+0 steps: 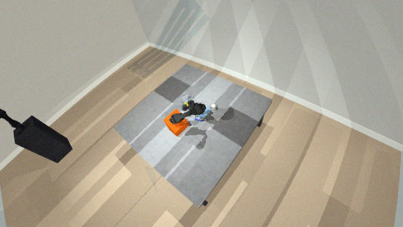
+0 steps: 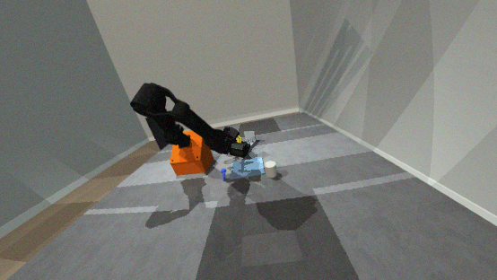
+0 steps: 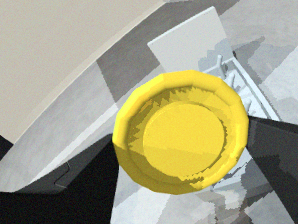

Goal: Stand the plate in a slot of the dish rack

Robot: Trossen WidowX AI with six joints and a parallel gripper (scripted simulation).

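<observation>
Now: gripper tip 40 mm short of the grey wire dish rack, 30 mm to the right of it and 40 mm above it. The rest, counted from my gripper tip: yellow plate (10 mm to the right); then blue spoon (60 mm behind, 190 mm to the right, 60 mm below); then light blue mat (50 mm ahead, 170 mm to the right, 70 mm below).
</observation>
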